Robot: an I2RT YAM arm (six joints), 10 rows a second.
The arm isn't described. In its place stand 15 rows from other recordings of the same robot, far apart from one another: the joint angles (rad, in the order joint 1, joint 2, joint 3, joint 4, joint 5, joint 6), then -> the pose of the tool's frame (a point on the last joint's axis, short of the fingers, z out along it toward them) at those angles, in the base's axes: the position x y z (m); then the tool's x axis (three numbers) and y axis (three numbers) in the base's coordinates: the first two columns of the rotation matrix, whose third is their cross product.
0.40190 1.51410 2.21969 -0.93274 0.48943 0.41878 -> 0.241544 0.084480 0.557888 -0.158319 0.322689 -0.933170 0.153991 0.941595 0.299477
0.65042 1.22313 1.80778 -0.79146 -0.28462 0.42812 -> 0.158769 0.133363 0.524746 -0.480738 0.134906 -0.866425 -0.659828 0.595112 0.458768
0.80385 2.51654 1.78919 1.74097 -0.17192 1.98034 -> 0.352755 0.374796 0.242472 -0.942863 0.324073 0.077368 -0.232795 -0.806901 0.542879
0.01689 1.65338 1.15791 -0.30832 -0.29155 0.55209 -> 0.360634 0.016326 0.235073 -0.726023 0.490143 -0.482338 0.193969 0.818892 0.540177
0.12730 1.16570 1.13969 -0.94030 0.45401 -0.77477 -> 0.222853 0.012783 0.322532 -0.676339 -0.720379 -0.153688 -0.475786 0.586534 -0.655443
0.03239 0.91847 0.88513 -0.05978 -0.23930 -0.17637 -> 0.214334 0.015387 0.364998 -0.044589 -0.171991 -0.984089 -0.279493 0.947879 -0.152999
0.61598 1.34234 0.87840 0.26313 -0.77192 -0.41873 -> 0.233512 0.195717 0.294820 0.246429 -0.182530 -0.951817 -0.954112 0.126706 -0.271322
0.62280 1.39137 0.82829 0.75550 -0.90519 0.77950 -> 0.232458 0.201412 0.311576 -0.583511 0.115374 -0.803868 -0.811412 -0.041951 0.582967
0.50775 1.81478 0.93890 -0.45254 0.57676 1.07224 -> 0.281782 0.134571 0.119111 -0.663123 0.473519 -0.579696 0.604847 0.795216 -0.042329
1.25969 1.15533 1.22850 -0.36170 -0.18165 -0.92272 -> 0.072826 0.247498 0.401773 0.736173 -0.272108 -0.619682 -0.666665 -0.133741 -0.733261
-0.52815 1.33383 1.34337 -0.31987 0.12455 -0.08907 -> 0.262544 -0.158297 0.399074 -0.316285 0.082345 -0.945084 0.576359 0.807965 -0.122489
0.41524 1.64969 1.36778 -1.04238 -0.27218 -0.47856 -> 0.288260 0.137546 0.261139 -0.581099 -0.740935 -0.336659 -0.806820 0.578679 0.119047
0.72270 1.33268 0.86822 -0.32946 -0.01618 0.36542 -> 0.209988 0.185947 0.235798 -0.738892 -0.175217 -0.650644 -0.434483 0.861946 0.261292
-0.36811 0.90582 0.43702 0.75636 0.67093 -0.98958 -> 0.179081 -0.092792 0.292978 -0.555196 -0.487501 -0.673870 0.681314 0.198133 -0.704666
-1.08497 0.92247 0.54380 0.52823 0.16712 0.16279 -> 0.096692 -0.195798 0.305368 0.222425 -0.078970 -0.971746 0.924954 0.332171 0.184721
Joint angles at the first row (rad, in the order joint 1, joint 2, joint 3, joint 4, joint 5, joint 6):
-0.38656, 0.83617, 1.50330, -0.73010, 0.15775, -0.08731
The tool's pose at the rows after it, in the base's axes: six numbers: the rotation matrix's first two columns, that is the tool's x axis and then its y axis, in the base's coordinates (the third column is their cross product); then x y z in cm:
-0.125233 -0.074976 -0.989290 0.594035 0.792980 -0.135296 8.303 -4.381 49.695
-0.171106 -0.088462 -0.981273 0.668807 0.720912 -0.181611 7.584 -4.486 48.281
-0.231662 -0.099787 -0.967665 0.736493 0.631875 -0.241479 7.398 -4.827 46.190
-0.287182 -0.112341 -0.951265 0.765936 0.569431 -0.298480 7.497 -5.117 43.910
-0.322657 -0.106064 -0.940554 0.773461 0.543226 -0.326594 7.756 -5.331 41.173
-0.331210 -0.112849 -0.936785 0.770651 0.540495 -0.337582 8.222 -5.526 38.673
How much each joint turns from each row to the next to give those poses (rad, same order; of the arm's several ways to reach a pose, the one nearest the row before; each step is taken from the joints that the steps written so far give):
-0.00006, -0.04604, -0.02441, -0.01541, 0.10565, -0.03382
-0.00001, -0.05059, -0.07193, 0.00912, 0.10897, -0.03675
0.00000, -0.05368, -0.10881, 0.04131, 0.11947, -0.04751
0.00008, -0.05215, -0.11657, 0.05520, 0.07549, -0.04911
0.00005, -0.05523, -0.12722, 0.05068, 0.03403, -0.01541
-0.00008, -0.04757, -0.12129, 0.07507, 0.00145, -0.01230

